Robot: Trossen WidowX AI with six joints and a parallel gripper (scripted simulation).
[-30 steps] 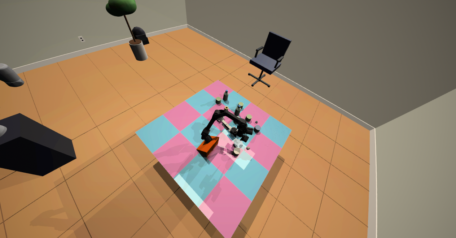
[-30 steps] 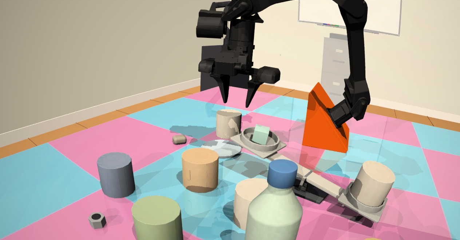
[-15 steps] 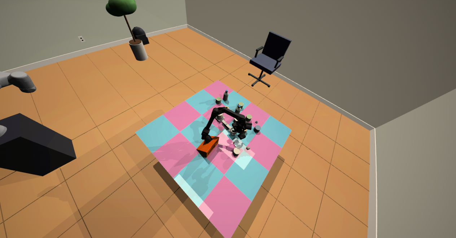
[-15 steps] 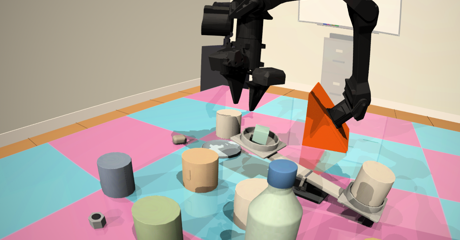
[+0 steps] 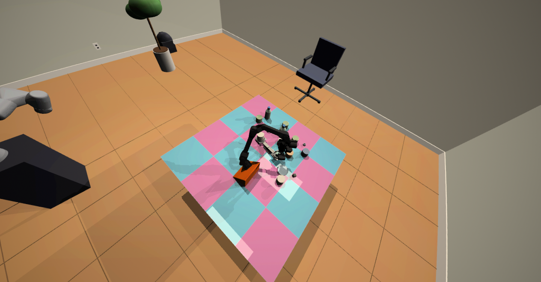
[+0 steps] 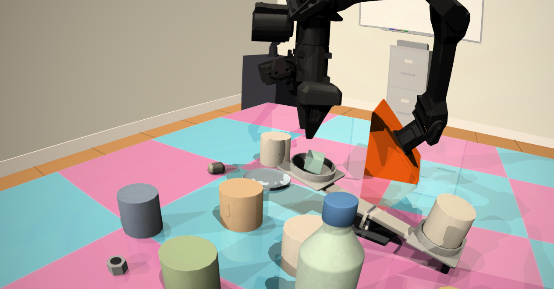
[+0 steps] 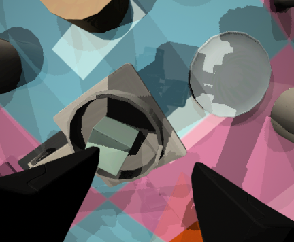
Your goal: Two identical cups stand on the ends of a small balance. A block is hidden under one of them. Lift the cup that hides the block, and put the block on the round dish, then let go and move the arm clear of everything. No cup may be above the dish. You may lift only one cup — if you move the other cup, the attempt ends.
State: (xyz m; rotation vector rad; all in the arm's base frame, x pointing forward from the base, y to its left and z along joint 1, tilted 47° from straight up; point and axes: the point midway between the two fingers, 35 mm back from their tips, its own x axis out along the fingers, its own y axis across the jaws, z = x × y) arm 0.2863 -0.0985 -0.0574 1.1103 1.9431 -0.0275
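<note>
Now: the pale green block 10 mm ahead of my gripper tip, 30 mm to the left of it and 40 mm below it. From my gripper tip the other things lie so: tan cylinder: 150 mm ahead, 30 mm to the right, 90 mm below; balance beam: 20 mm ahead, 150 mm to the left, 90 mm below; round dish: 30 mm behind, 100 mm to the right, 130 mm below.
</note>
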